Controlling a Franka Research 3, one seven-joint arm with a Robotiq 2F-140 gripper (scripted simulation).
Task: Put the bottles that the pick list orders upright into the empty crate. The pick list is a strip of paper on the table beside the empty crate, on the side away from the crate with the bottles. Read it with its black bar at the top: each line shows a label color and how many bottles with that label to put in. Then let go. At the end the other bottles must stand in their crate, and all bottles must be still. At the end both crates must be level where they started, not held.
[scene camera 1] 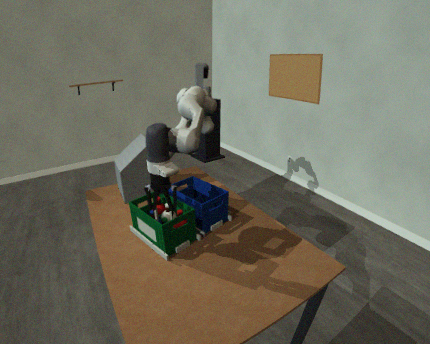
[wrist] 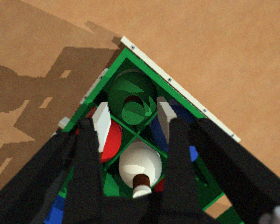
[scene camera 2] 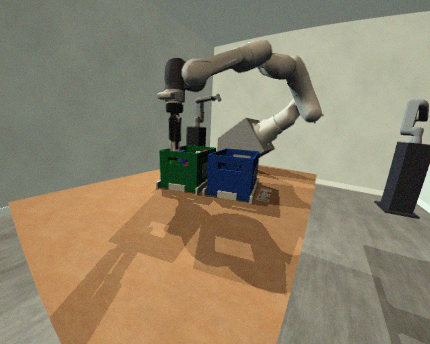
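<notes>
A blue crate [scene camera 2: 226,173] [scene camera 1: 210,202] is here, and I see a green bottle [wrist: 132,97] together with a white bottle [wrist: 140,167]. I see my own gripper [wrist: 133,110] too.
</notes>
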